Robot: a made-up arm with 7 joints.
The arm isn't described. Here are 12 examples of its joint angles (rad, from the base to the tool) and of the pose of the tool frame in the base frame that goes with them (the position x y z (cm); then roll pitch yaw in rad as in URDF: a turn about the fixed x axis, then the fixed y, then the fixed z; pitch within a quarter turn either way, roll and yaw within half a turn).
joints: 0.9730 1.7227 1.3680 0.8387 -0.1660 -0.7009 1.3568
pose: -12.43 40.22 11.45 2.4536 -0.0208 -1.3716
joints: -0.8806 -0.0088 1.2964 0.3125 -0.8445 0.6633 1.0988
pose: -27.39 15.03 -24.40 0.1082 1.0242 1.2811
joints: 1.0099 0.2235 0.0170 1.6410 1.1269 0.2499 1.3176
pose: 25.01 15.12 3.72 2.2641 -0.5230 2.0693
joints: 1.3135 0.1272 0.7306 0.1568 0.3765 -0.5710 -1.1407
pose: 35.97 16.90 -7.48 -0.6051 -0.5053 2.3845
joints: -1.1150 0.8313 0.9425 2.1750 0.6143 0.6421 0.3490
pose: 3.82 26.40 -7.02 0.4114 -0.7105 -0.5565
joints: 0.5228 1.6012 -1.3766 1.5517 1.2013 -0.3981 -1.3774
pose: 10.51 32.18 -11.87 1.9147 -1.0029 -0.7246
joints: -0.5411 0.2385 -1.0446 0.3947 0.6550 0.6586 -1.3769
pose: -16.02 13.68 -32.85 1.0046 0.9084 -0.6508
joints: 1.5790 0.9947 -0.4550 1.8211 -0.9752 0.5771 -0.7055
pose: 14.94 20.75 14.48 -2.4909 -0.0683 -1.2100
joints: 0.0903 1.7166 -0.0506 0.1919 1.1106 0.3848 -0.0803
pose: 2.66 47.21 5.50 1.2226 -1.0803 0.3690
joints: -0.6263 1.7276 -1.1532 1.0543 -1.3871 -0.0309 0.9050
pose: -0.22 41.22 -10.23 -1.5765 -0.1245 -3.0400
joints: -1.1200 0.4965 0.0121 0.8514 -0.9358 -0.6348 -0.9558
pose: -19.68 25.74 -23.31 0.8367 -0.2668 -1.2966
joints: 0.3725 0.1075 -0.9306 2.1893 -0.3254 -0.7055 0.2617
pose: 12.01 0.97 -8.66 2.2987 0.0194 2.5135
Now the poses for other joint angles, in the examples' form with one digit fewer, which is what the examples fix.
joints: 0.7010 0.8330 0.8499 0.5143 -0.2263 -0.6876 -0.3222
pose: 16.5 40.7 -11.2 -3.006 -0.904 -1.894
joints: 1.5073 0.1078 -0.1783 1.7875 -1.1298 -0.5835 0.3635
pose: 18.5 9.5 14.7 2.861 0.814 -1.876
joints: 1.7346 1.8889 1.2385 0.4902 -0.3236 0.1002 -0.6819
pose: -18.2 41.9 -0.4 -0.877 -0.505 -2.439
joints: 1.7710 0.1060 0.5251 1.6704 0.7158 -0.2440 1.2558
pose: 15.1 20.7 17.6 2.182 0.813 2.662
